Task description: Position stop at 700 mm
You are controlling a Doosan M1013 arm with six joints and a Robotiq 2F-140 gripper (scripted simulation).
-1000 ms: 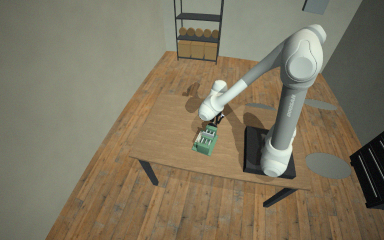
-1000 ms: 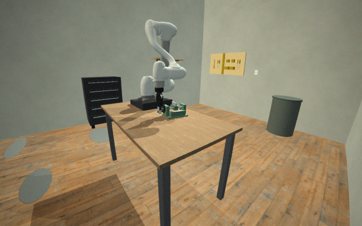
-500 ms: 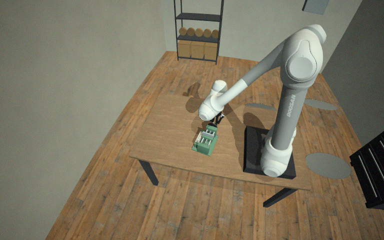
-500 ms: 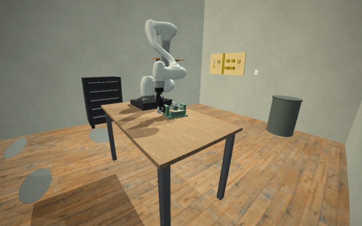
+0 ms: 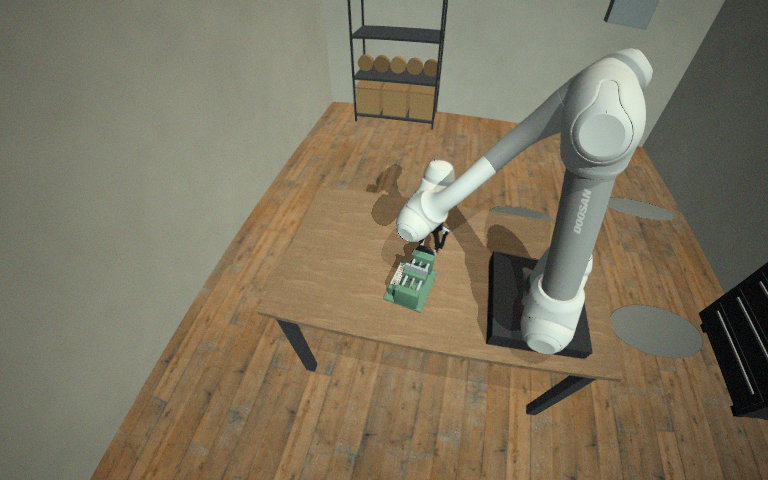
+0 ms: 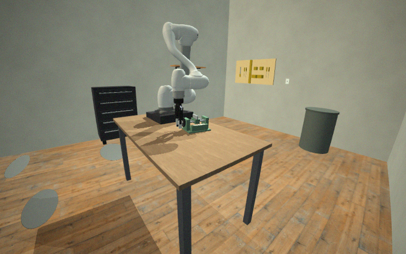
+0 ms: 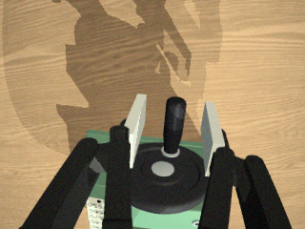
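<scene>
Right now the black crank handle is 2 cm below my hand. Also, from my hand: green stop fixture 3 cm ahead, 14 cm to the left, 3 cm above.
</scene>
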